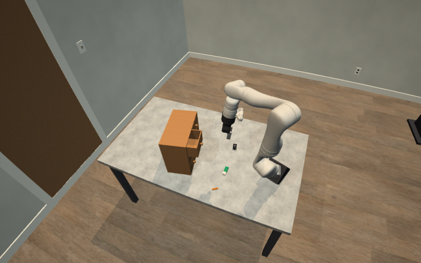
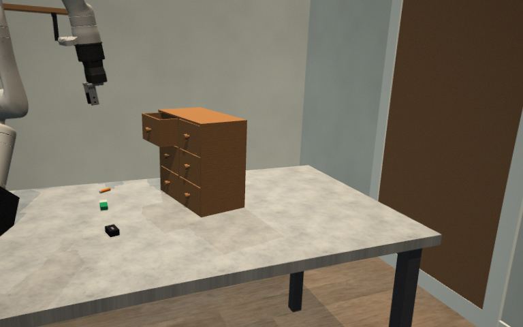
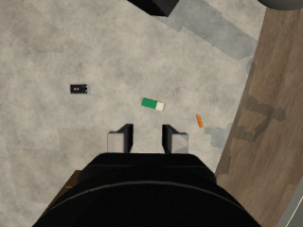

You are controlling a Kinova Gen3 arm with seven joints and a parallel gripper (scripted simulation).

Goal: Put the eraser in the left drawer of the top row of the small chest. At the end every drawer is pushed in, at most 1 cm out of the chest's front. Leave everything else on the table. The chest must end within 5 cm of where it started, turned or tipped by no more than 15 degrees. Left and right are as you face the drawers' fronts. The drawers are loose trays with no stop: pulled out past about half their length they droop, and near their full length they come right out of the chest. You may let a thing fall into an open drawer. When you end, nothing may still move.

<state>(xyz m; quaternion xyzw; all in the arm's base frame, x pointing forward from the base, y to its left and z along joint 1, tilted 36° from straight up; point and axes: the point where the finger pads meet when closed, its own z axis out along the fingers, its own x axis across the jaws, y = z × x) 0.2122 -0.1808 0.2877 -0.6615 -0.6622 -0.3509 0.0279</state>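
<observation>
My gripper is now 360 mm above the eraser, 20 mm to the right of it and 20 mm short of it. Round my hand: orange stick 360 mm below, 170 mm to the left, 40 mm ahead; then black block 360 mm below, 200 mm to the right.
</observation>
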